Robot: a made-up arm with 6 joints.
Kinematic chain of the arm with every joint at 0, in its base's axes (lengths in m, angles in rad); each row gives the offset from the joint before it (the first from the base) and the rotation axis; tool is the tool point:
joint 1: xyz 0 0 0.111 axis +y
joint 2: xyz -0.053 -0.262 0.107 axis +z
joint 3: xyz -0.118 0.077 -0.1 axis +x
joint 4: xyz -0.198 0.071 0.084 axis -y
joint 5: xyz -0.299 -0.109 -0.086 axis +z
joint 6: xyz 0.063 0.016 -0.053 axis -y
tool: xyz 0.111 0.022 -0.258
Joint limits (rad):
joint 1: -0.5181..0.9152
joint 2: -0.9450..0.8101
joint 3: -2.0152..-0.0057
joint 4: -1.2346..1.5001
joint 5: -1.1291..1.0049
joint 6: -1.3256..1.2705
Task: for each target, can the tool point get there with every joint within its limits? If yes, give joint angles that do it. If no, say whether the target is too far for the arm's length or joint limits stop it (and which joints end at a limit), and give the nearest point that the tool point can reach.
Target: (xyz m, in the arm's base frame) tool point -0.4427 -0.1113 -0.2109
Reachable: yes | joints -0.4019 -0.5716 -1.7723 -0.2831 0.6505 0.5513
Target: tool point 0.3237 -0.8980 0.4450
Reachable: no: joint limits stop it (at a limit: joint 1, joint 2, joint 3, joint 6) | nearest point 0.1485 -0.7654 0.4080 | short by 0.223 m
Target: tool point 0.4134 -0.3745 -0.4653
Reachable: no: joint limits stop it (at a limit: joint 1, joint 2, joint 6) | nearest point 0.1288 -0.3911 -0.2849 | short by 0.337 m
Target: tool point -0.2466 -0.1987 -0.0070
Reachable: yes | joints 0.2923 -0.2296 -0.2841 0.5789 0.0225 0.4597
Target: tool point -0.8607 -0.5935 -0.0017
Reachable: yes | joints -0.1654 0.6314 -1.7189 -0.8965 0.6170 -0.8710
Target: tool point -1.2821 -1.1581 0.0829
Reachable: no: too far | nearest point -0.7996 -0.7603 0.0935 | short by 0.625 m
